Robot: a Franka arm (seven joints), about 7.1 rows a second.
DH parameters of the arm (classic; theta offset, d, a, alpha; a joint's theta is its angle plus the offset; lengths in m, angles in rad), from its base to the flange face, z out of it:
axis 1: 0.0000 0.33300 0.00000 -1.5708
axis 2: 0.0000 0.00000 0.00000 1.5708
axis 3: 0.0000 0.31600 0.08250 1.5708
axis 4: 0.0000 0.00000 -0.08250 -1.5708
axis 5: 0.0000 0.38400 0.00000 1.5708
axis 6: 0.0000 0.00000 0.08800 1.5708
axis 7: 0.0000 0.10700 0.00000 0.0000
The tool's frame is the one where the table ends.
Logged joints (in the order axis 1, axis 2, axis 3, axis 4, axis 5, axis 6, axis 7), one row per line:
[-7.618, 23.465, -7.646, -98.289, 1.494, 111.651, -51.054]
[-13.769, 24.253, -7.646, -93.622, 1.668, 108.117, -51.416]
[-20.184, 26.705, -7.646, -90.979, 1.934, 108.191, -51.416]
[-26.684, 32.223, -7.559, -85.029, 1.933, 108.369, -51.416]
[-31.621, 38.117, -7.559, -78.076, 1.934, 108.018, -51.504]
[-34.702, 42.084, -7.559, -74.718, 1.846, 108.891, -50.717]
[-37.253, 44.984, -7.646, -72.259, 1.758, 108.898, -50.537]
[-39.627, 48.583, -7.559, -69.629, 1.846, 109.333, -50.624]
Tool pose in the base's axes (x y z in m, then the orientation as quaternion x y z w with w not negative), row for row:
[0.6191, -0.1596, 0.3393, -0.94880, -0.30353, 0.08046, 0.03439]
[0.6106, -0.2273, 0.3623, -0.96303, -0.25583, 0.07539, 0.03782]
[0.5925, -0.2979, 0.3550, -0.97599, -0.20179, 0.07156, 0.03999]
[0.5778, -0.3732, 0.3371, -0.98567, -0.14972, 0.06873, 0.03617]
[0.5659, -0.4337, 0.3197, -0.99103, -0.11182, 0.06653, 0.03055]
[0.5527, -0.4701, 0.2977, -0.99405, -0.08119, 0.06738, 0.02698]
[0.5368, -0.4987, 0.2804, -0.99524, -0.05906, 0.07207, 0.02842]
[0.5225, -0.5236, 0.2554, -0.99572, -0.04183, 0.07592, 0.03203]
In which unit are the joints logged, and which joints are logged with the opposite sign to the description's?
The joints are logged in degrees. Opposite sign: none.
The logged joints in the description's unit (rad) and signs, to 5 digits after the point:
[-0.13296, 0.40954, -0.13345, -1.71547, 0.02608, 1.94868, -0.89106]
[-0.24031, 0.42329, -0.13345, -1.63401, 0.02911, 1.88700, -0.89738]
[-0.35228, 0.46609, -0.13345, -1.58788, 0.03375, 1.88829, -0.89738]
[-0.46572, 0.56240, -0.13193, -1.48404, 0.03374, 1.89140, -0.89738]
[-0.55189, 0.66527, -0.13193, -1.36268, 0.03375, 1.88527, -0.89891]
[-0.60566, 0.73450, -0.13193, -1.30408, 0.03222, 1.90051, -0.88518]
[-0.65019, 0.78512, -0.13345, -1.26116, 0.03068, 1.90063, -0.88204]
[-0.69162, 0.84793, -0.13193, -1.21526, 0.03222, 1.90822, -0.88356]

